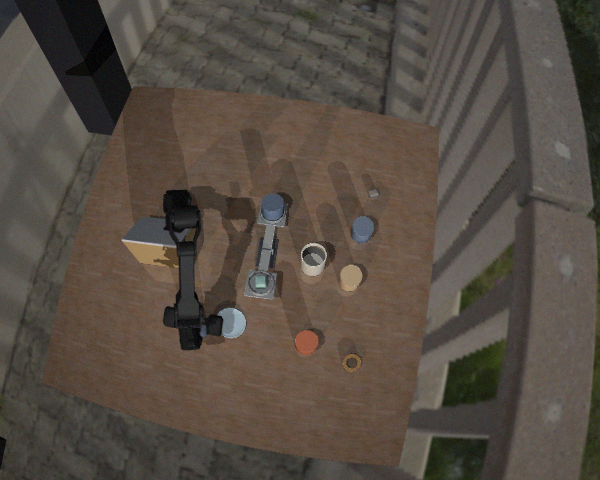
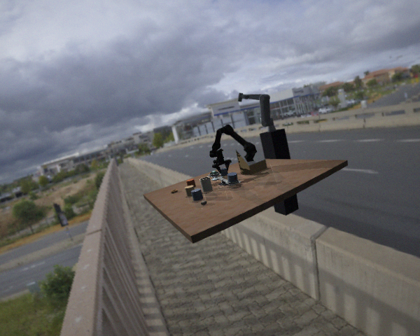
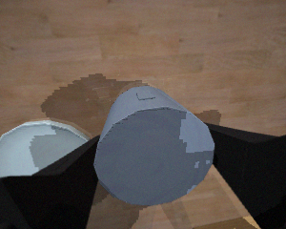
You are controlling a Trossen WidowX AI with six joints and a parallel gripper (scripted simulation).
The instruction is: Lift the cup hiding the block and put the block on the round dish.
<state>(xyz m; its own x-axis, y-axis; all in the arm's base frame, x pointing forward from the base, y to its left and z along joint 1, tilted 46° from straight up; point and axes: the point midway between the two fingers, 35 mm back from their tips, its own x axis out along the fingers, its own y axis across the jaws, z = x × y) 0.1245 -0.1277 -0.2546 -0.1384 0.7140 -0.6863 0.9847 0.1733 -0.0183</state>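
My gripper tip is now 180 mm to the right of the pale green block, 170 mm short of it and 60 mm below it. Round my gripper tip: cream cup: 310 mm ahead, 300 mm to the left, 20 mm above; round pale-blue dish: 100 mm ahead, 40 mm to the left, 20 mm below; orange cylinder: 370 mm ahead, 40 mm to the left, 10 mm above.
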